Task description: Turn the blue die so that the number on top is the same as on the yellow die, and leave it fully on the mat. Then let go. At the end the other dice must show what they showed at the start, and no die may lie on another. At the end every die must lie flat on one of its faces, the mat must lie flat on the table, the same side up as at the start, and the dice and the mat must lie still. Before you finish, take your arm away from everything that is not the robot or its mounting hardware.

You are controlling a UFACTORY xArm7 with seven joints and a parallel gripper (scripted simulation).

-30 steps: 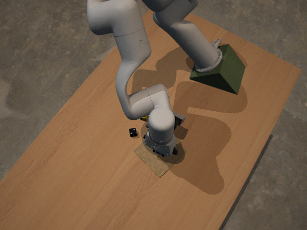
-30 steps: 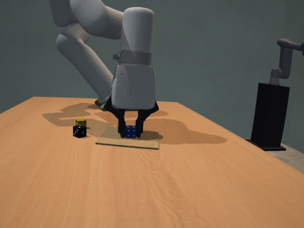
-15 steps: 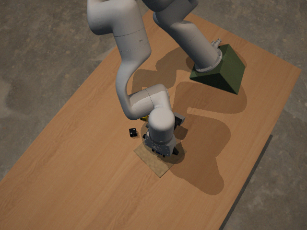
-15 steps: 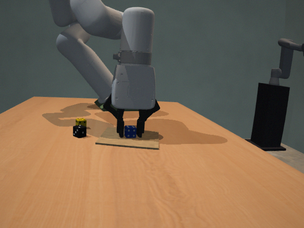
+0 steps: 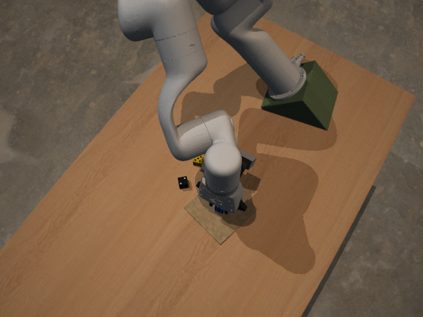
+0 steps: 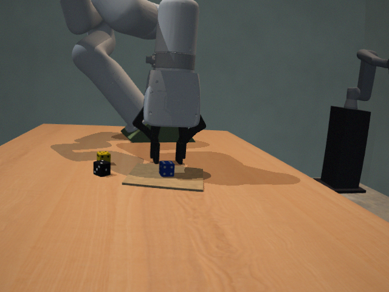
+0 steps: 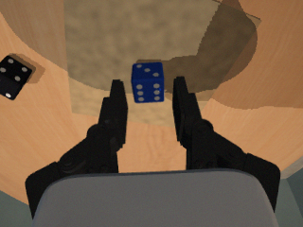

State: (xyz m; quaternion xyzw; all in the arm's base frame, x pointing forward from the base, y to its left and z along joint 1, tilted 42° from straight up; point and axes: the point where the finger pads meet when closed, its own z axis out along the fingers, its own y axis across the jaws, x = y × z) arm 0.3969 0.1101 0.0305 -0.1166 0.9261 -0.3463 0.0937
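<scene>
Now: hand 30 mm above the blue die. Round my hand: black die (10 mm ahead, 120 mm to the right, 40 mm below); yellow die (70 mm behind, 130 mm to the right, 40 mm below); tan mat (50 mm below).
</scene>
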